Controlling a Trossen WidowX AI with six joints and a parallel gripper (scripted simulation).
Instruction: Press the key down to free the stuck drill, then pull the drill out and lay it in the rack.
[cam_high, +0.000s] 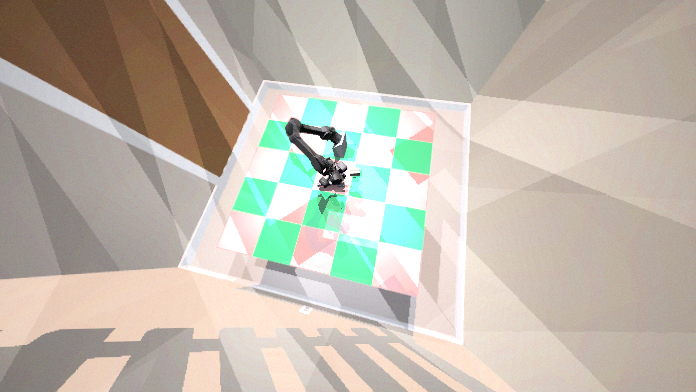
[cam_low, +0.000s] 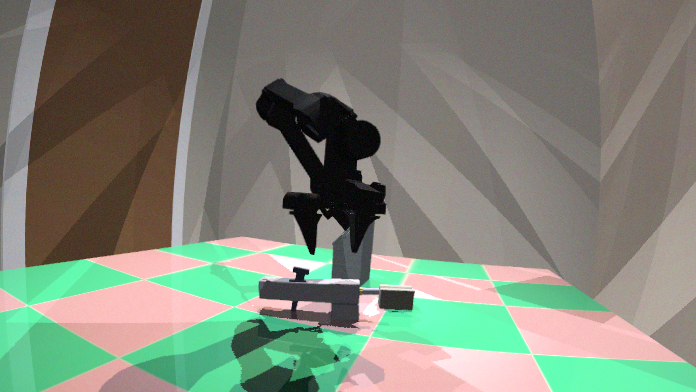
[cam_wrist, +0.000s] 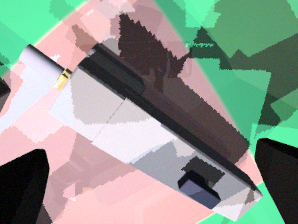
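My gripper tip is 2 cm past the drill, 2 cm to the right of it and 7 cm above it. Also, from my gripper tip: rack 13 cm behind, 9 cm to the left, 10 cm below; then key 6 cm to the right, 7 cm below.
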